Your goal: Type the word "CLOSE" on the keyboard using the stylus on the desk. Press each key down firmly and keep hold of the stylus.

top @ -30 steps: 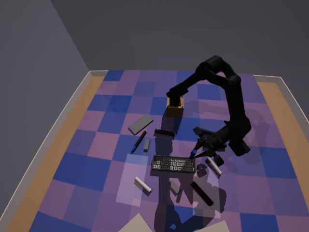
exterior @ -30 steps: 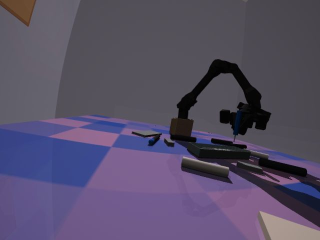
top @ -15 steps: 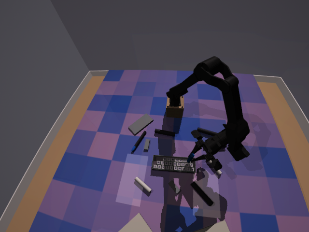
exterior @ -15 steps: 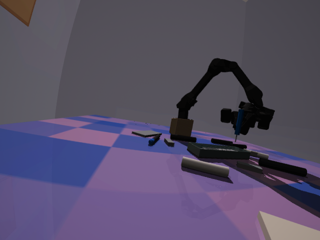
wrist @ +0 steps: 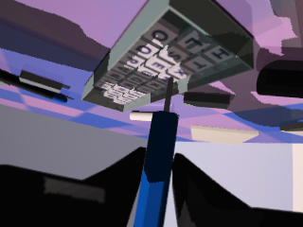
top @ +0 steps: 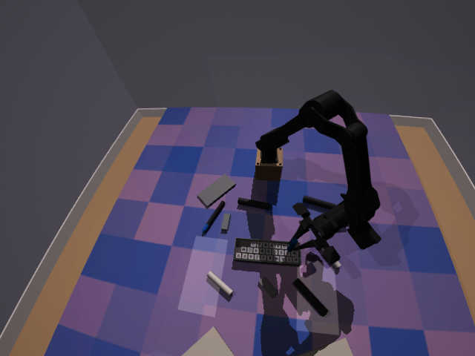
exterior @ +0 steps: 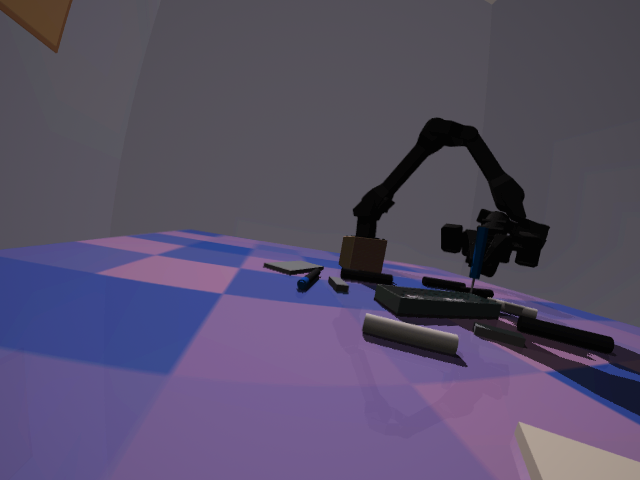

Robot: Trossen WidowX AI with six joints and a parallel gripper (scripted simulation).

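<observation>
Right now the small grey block is 100 mm ahead of my gripper tip, 70 mm to the right of it and 80 mm below it. The rest, counted from my gripper tip: grey slab: 260 mm behind, 260 mm to the right, 90 mm below; then blue-tipped pen: 120 mm behind, 270 mm to the right, 80 mm below; then blue stylus: 10 mm below.
</observation>
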